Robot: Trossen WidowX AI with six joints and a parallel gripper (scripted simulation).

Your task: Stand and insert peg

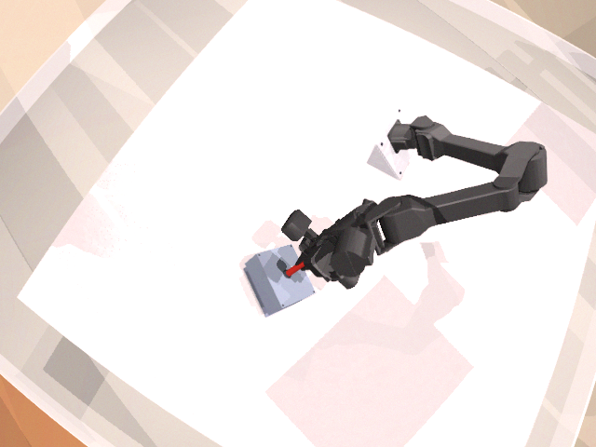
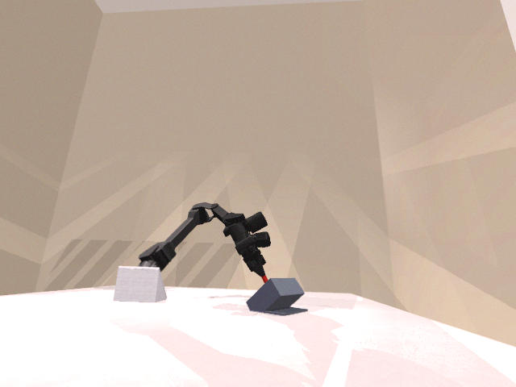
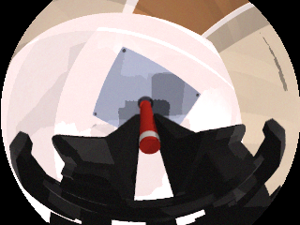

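Right now the sloped grey-blue panel is 60 mm below my gripper tip, 40 mm ahead of it and 20 mm to the right of it. The rest, counted from my gripper tip: red peg: 10 mm to the left, 10 mm behind, 10 mm above.
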